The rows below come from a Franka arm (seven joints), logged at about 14 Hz.
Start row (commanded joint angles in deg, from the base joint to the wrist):
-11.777, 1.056, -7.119, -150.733, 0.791, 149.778, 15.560
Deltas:
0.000, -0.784, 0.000, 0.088, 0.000, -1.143, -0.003
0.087, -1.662, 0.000, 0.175, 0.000, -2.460, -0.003
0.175, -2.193, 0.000, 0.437, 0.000, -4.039, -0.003
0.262, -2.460, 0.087, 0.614, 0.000, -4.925, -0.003
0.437, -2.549, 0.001, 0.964, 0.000, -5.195, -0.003
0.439, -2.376, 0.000, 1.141, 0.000, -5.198, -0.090
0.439, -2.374, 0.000, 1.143, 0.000, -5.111, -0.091
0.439, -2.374, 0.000, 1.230, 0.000, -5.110, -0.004
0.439, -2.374, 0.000, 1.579, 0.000, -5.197, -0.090
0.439, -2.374, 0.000, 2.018, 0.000, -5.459, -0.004
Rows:
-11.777, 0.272, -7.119, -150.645, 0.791, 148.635, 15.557
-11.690, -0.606, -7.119, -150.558, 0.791, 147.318, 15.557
-11.602, -1.137, -7.119, -150.296, 0.791, 145.739, 15.557
-11.515, -1.404, -7.032, -150.119, 0.791, 144.853, 15.557
-11.340, -1.493, -7.118, -149.769, 0.791, 144.583, 15.557
-11.338, -1.320, -7.119, -149.592, 0.791, 144.580, 15.470
-11.338, -1.318, -7.119, -149.590, 0.791, 144.667, 15.469
-11.338, -1.318, -7.119, -149.503, 0.791, 144.668, 15.556
-11.338, -1.318, -7.119, -149.154, 0.791, 144.581, 15.470
-11.338, -1.318, -7.119, -148.715, 0.791, 144.319, 15.556

